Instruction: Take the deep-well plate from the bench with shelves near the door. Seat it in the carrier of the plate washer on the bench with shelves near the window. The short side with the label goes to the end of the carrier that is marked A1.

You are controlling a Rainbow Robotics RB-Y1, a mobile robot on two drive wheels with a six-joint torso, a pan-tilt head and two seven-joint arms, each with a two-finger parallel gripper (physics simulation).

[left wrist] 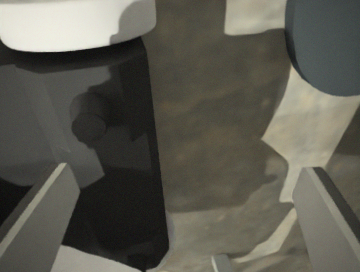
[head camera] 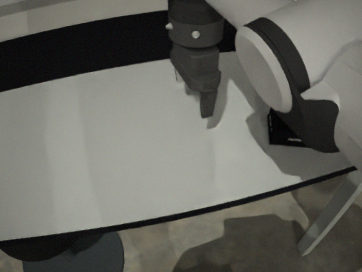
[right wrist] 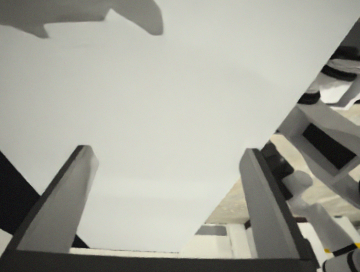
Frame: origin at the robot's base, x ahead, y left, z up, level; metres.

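Seen in the pictures: left gripper, fingertip midpoint: (left wrist: 182, 179); right gripper, fingertip midpoint: (head camera: 193, 97) (right wrist: 168, 155).
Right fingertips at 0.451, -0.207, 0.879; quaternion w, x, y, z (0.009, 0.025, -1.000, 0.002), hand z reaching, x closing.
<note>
Pixels of each thing's top centre, then the offset from my right fingertips to it, as dx, dy, dz. "pt": a spot on its surface instead. Level surfaces: height alone.
- black plate, top centre: (head camera: 299, 119) -0.064, -0.228, -0.073
- white bench top, surface height: dz -0.115
- blue-grey disc, surface spot: (left wrist: 330, 45) pt +0.025, +0.360, -0.848
A black plate (head camera: 281, 134) with small white print lies on the white bench top (head camera: 115, 150) (right wrist: 165, 90) at the right of the head view. The arm covers most of it, and its wells are hidden. My right gripper (head camera: 209, 120) (right wrist: 168, 155) is open above the bench, to the left of the plate in the head view, with nothing between its fingers. My left gripper (left wrist: 182, 179) is open and empty, with the floor and a dark body beyond its fingers. The plate washer and its carrier do not show in these views.
The bench's dark front edge (head camera: 165, 220) crosses the head view. A blue-grey disc (head camera: 95, 255) (left wrist: 330, 45) stands at floor level. A dark body (left wrist: 120, 210) with a white part (left wrist: 75, 27) above it fills the left of the left wrist view. A pale bar (head camera: 327, 217) slants at the right.
</note>
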